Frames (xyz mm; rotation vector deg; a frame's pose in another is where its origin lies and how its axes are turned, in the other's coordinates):
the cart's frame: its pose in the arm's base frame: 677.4 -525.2 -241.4 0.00 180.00 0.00
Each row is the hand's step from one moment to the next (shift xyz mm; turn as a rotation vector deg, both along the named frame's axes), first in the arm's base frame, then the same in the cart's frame.
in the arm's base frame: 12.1 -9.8 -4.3 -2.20 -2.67 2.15
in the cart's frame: -12.1 -9.8 4.3 2.20 -2.67 -2.15
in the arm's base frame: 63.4 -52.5 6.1 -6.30 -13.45 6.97
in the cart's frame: -63.4 -52.5 -6.1 6.30 -13.45 -6.97
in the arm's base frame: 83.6 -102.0 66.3 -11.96 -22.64 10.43
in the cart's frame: -83.6 -102.0 -66.3 11.96 -22.64 -10.43
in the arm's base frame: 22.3 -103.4 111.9 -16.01 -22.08 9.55
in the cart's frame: -22.3 -103.4 -111.9 16.01 -22.08 -9.55
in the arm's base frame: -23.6 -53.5 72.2 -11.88 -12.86 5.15
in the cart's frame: 23.6 -53.5 -72.2 11.88 -12.86 -5.15
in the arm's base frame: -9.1 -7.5 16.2 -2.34 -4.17 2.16
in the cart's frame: 9.1 -7.5 -16.2 2.34 -4.17 -2.16
